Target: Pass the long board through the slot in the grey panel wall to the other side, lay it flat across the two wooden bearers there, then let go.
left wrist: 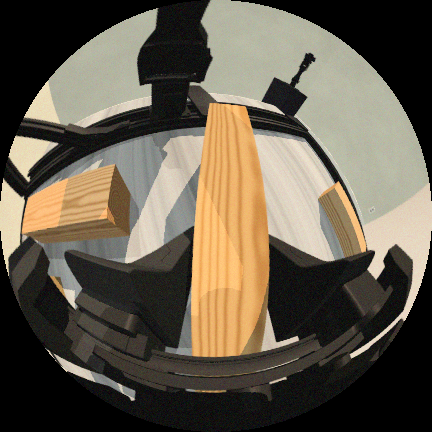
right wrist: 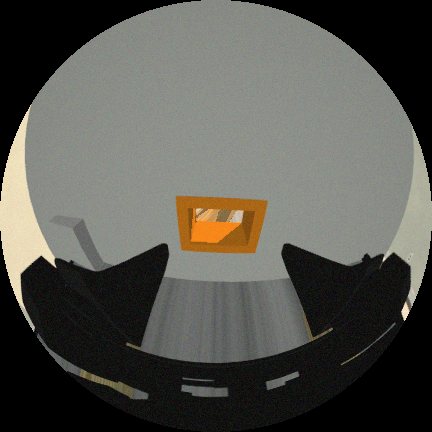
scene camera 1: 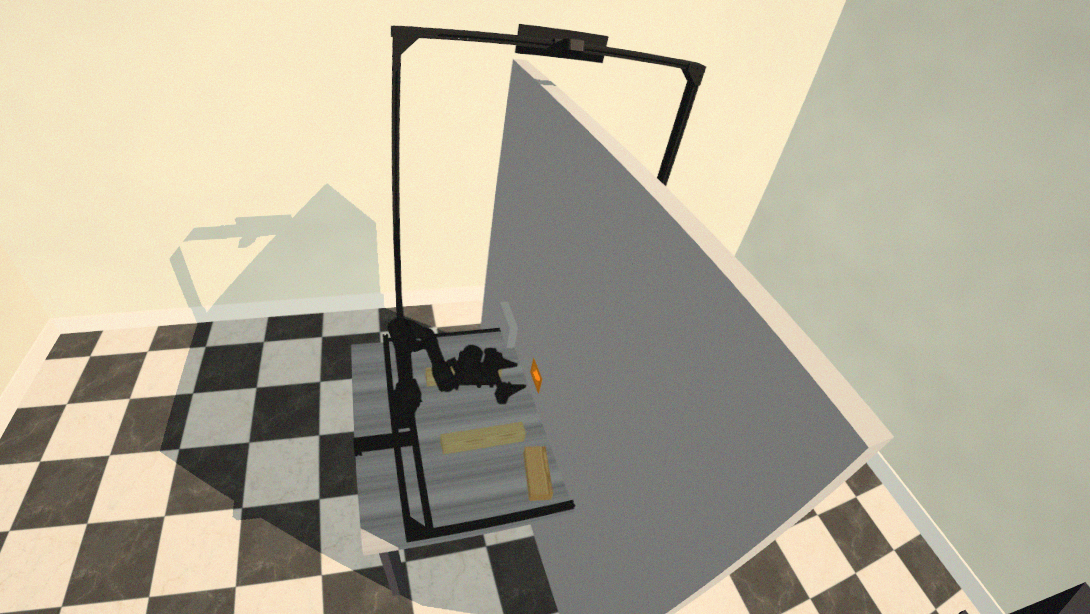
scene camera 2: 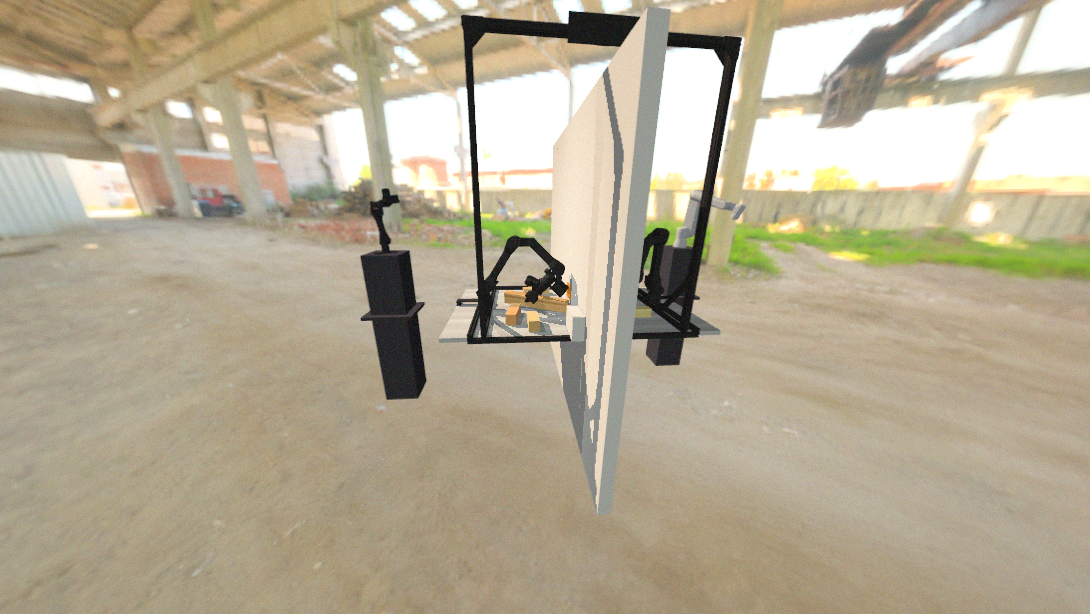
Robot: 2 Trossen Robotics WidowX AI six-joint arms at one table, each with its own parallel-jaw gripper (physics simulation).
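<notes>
My right gripper: open, holding nothing, visible in the right wrist view too. My left gripper visible. Orange-framed slot, grey panel wall, likewise visible.
</notes>
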